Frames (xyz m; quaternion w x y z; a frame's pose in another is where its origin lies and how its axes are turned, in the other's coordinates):
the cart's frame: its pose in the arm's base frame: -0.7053 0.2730 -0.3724 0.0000 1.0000 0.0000 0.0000
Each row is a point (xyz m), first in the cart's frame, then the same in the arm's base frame.
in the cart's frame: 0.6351 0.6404 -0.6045
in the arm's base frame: -0.0702 -0.3674 0.2321
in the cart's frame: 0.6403 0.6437 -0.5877
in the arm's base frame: -0.0650 -0.3707 0.2153
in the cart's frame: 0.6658 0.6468 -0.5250
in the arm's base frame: -0.0395 -0.3738 0.1526
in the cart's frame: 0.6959 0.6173 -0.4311
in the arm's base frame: -0.0094 -0.3443 0.0587
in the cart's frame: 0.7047 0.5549 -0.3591
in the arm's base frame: -0.0006 -0.2819 -0.0133
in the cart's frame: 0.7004 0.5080 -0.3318
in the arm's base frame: -0.0049 -0.2350 -0.0406
